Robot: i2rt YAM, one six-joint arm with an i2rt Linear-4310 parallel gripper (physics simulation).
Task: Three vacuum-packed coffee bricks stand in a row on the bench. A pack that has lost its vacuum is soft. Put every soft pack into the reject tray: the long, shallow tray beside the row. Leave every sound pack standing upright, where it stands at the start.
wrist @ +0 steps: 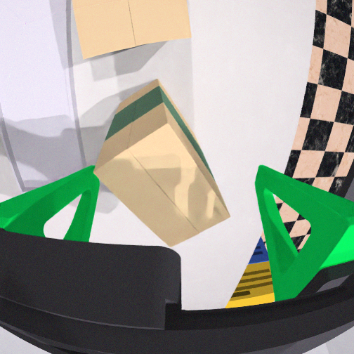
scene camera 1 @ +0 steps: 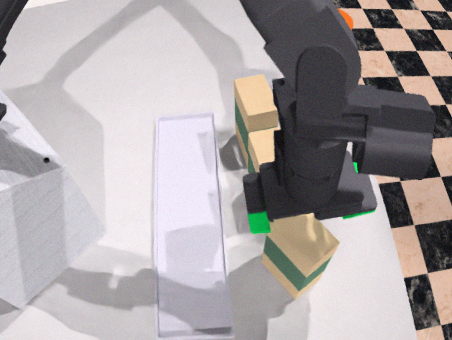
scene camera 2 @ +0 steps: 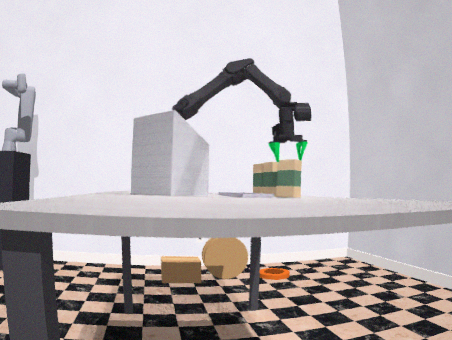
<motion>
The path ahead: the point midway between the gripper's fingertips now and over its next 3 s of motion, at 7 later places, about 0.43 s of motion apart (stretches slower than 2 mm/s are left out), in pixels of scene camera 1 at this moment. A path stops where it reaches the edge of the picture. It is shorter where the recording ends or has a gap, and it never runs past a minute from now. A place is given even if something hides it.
My gripper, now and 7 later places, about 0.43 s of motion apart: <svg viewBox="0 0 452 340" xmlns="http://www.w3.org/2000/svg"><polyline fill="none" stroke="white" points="306,221 304,229 304,232 304,232 303,221 298,189 295,165 295,166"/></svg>
</motion>
